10 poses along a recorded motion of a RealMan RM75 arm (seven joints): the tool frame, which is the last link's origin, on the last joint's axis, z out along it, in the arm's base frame.
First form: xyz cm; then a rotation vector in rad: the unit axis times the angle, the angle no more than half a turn.
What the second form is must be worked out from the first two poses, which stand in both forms.
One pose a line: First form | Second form
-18.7 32.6 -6.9 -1.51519 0.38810 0.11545 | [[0.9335 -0.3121 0.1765 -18.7], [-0.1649 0.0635 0.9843 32.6], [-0.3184 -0.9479 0.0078 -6.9], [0 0 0 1]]
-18.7 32.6 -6.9 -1.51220 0.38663 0.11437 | [[0.9340 -0.3104 0.1768 -18.7], [-0.1643 0.0664 0.9842 32.6], [-0.3172 -0.9483 0.0111 -6.9], [0 0 0 1]]
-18.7 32.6 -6.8 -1.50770 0.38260 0.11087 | [[0.9355 -0.3056 0.1774 -18.7], [-0.1634 0.0709 0.9840 32.6], [-0.3133 -0.9495 0.0164 -6.8], [0 0 0 1]]
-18.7 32.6 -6.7 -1.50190 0.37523 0.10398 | [[0.9382 -0.2966 0.1782 -18.7], [-0.1626 0.0766 0.9837 32.6], [-0.3054 -0.9519 0.0236 -6.7], [0 0 0 1]]
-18.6 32.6 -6.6 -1.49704 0.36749 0.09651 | [[0.9411 -0.2870 0.1789 -18.6], [-0.1621 0.0814 0.9834 32.6], [-0.2968 -0.9545 0.0301 -6.6], [0 0 0 1]]
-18.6 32.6 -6.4 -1.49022 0.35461 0.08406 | [[0.9456 -0.2711 0.1797 -18.6], [-0.1615 0.0881 0.9829 32.6], [-0.2823 -0.9585 0.0395 -6.4], [0 0 0 1]]
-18.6 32.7 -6.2 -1.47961 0.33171 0.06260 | [[0.9532 -0.2430 0.1802 -18.6], [-0.1606 0.0984 0.9821 32.7], [-0.2563 -0.9650 0.0548 -6.2], [0 0 0 1]]
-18.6 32.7 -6.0 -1.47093 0.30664 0.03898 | [[0.9606 -0.2120 0.1799 -18.6], [-0.1603 0.1065 0.9813 32.7], [-0.2272 -0.9714 0.0683 -6.0], [0 0 0 1]]
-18.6 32.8 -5.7 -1.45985 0.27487 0.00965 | [[0.9686 -0.1728 0.1785 -18.6], [-0.1599 0.1165 0.9802 32.8], [-0.1902 -0.9780 0.0852 -5.7], [0 0 0 1]]
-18.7 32.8 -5.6 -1.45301 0.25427 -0.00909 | [[0.9731 -0.1474 0.1771 -18.7], [-0.1597 0.1224 0.9795 32.8], [-0.1661 -0.9815 0.0956 -5.6], [0 0 0 1]]
